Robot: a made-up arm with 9 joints. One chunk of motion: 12 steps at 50 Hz.
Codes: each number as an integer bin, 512 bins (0 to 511) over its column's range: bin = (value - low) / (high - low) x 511, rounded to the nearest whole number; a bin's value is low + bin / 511 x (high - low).
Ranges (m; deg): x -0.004..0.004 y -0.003..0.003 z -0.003..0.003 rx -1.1..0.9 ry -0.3..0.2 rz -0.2..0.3
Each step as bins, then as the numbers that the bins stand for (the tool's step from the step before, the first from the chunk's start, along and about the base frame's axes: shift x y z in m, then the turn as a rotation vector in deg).
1 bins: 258 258 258 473 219 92
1 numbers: 0.00004 0.00003 0.00003 0.751 -0.086 -0.110
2 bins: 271 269 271 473 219 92
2 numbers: 0.00024 0.00016 0.00018 0.751 -0.086 -0.110
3 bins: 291 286 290 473 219 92
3 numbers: 0.00056 0.00036 0.00041 0.751 -0.086 -0.110
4 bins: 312 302 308 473 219 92
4 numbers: 0.00088 0.00055 0.00062 0.751 -0.086 -0.110
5 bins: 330 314 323 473 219 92
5 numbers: 0.00117 0.00069 0.00079 0.751 -0.086 -0.110
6 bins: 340 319 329 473 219 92
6 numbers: 0.00132 0.00075 0.00086 0.751 -0.086 -0.110
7 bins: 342 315 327 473 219 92
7 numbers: 0.00135 0.00070 0.00084 0.751 -0.086 -0.110
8 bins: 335 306 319 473 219 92
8 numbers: 0.00124 0.00059 0.00075 0.751 -0.086 -0.110
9 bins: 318 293 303 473 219 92
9 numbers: 0.00098 0.00044 0.00056 0.751 -0.086 -0.110
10 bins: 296 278 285 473 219 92
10 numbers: 0.00063 0.00026 0.00035 0.751 -0.086 -0.110
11 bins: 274 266 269 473 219 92
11 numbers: 0.00029 0.00012 0.00016 0.751 -0.086 -0.110
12 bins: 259 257 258 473 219 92
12 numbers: 0.00005 0.00002 0.00003 0.751 -0.086 -0.110
